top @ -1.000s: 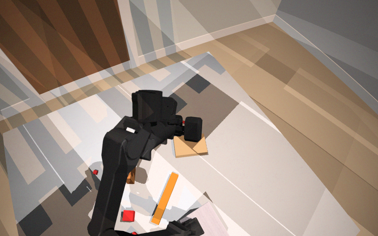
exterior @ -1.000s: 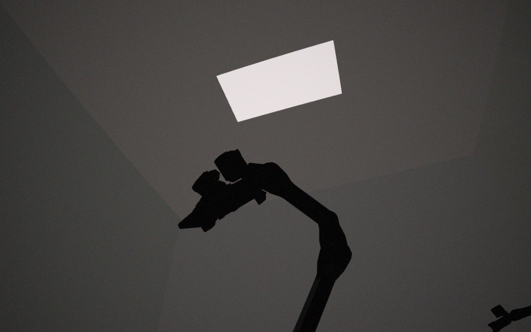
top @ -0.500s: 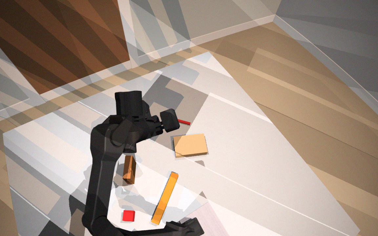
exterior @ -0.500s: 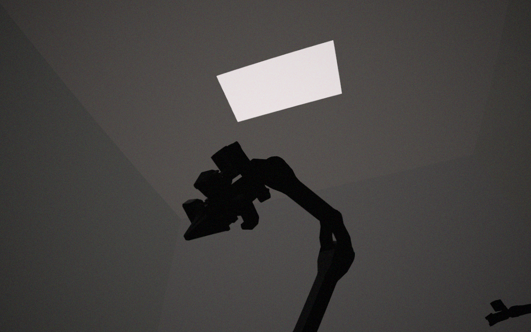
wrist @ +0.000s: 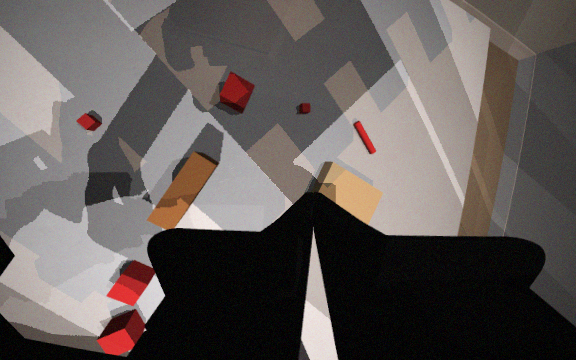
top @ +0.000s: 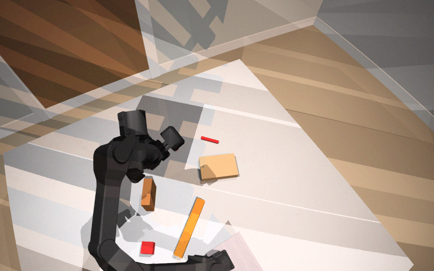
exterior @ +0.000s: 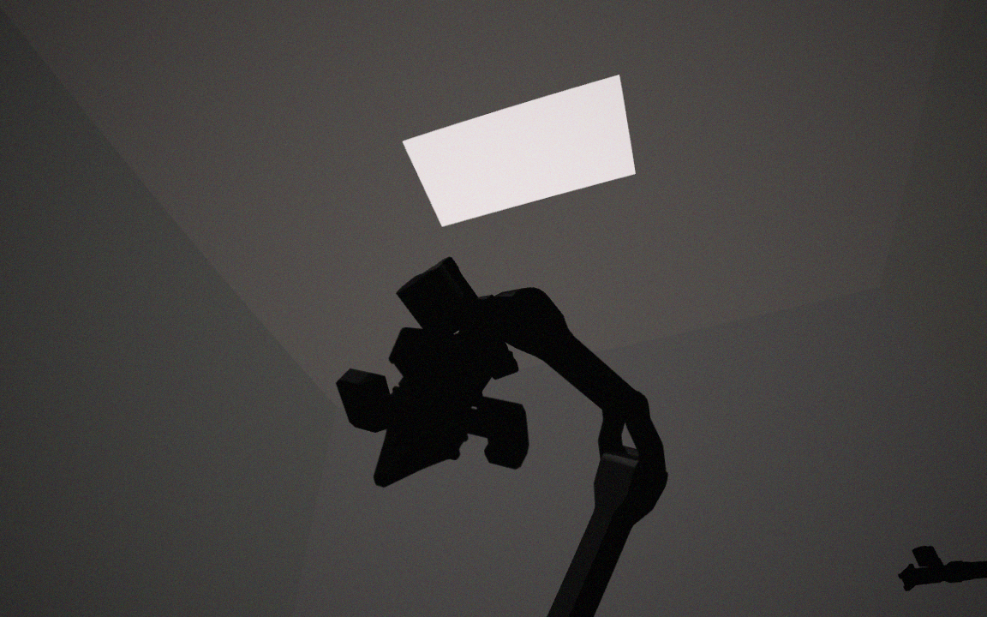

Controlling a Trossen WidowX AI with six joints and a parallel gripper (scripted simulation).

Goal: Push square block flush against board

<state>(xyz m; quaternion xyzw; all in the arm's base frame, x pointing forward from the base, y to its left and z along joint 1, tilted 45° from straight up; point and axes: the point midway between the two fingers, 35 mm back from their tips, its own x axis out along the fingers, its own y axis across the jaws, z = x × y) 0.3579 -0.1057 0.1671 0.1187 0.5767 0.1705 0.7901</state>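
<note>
The square orange block lies 3 cm behind my gripper tip, 10 cm to the left of it and 20 cm below it. From my gripper tip the other things lie so: long orange bar (20 cm behind, 1 cm to the left, 23 cm below); thin red bar (10 cm ahead, 23 cm to the right, 24 cm below); tan board (4 cm behind, 20 cm to the right, 23 cm below).
</note>
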